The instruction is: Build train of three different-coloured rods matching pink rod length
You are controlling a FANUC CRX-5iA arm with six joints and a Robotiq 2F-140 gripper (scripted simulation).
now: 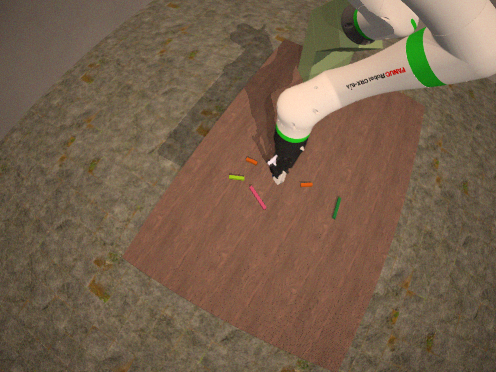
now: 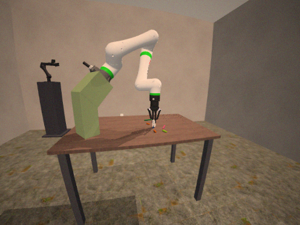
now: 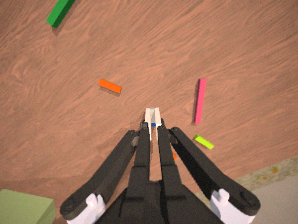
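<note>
The blue rod lies 10 mm behind my hand, 20 mm to the right of it and 40 mm below it. Also, from my hand: lime rod: 70 mm ahead, 120 mm to the right, 40 mm below; then pink rod: 90 mm ahead, 30 mm to the right, 40 mm below; then grey rod: 30 mm below.
</note>
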